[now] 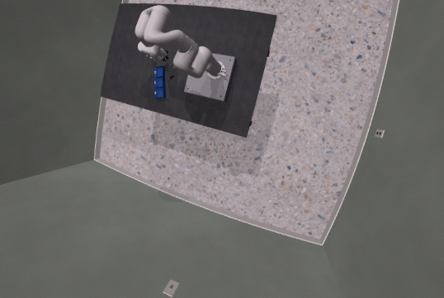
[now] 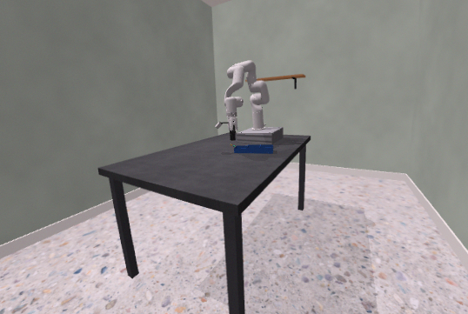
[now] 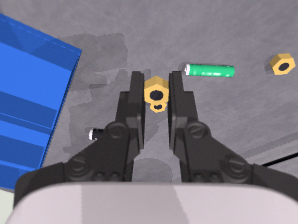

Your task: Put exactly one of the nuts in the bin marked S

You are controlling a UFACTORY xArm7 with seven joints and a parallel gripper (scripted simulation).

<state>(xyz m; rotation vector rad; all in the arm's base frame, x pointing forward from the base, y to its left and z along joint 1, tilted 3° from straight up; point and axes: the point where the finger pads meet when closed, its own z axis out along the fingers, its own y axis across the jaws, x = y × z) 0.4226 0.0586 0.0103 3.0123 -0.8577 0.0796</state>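
The blue bin is 1 cm ahead of my hand, 19 cm to the left of it and 6 cm below it. From my hand the other things lie so: black cylinder (7 cm behind, 11 cm to the left, 7 cm below); green battery (5 cm behind, 3 cm to the right, 8 cm below).
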